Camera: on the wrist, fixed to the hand. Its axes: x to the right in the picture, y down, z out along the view.
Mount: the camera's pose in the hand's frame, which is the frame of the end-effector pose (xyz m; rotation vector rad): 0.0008 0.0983 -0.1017 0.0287 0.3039 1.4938
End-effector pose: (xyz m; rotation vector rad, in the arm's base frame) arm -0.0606 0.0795 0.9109 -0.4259 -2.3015 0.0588
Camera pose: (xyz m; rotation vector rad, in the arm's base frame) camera 0.0395 0.1634 0.9652 -1.8576 -1.2373 0.6828
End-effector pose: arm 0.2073 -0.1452 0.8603 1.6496 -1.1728 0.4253
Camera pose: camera 0.1503 -0.0570 0.9550 0.3921 -1.9656 1.5186
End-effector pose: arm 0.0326 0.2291 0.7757 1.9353 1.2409 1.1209
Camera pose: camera -0.0138 0.1930 0.9043 -2.2547 0.3139 -1.7016
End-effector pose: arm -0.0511 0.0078 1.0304 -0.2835 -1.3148 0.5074
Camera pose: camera 0.0284 0.1012 0.9598 -1.2822 -0.5903 1.6340
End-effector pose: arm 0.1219 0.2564 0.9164 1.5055 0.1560 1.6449
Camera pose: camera -0.0146 0.2426 0.9510 -1.1364 0.8501 -2.4662
